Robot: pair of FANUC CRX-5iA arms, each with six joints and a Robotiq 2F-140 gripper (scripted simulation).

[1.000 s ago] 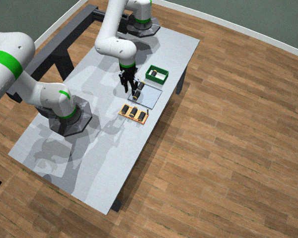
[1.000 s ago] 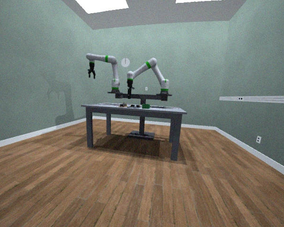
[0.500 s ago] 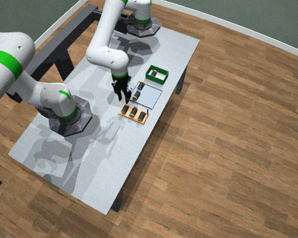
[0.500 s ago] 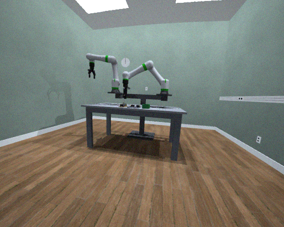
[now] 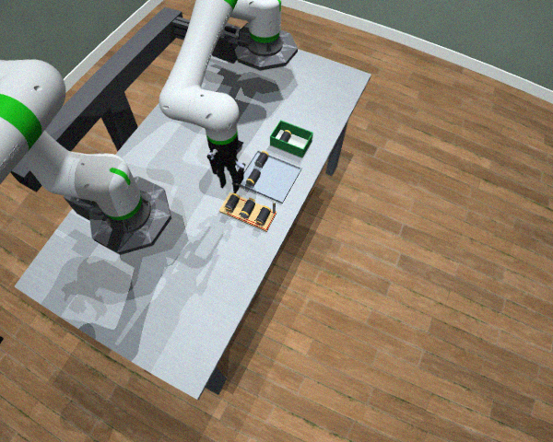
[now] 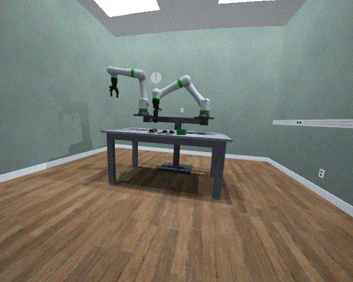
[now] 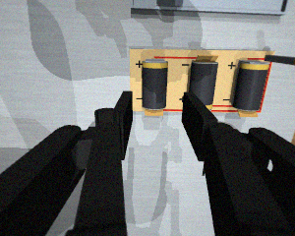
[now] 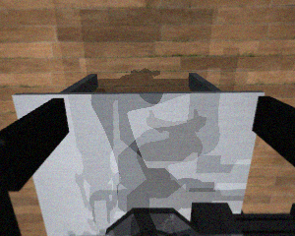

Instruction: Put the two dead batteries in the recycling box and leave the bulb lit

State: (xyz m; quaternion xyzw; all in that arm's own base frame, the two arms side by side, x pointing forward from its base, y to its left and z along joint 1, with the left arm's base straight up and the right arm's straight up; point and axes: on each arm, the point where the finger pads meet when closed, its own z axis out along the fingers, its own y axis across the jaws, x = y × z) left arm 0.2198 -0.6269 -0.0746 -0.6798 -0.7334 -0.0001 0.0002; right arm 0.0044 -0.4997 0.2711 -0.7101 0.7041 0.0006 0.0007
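Now: left hand 380 mm to the right of the green recycling box, 140 mm above it and 60 mm short of it. Round my left hand: tray 190 mm to the left, 160 mm below, 60 mm ahead.
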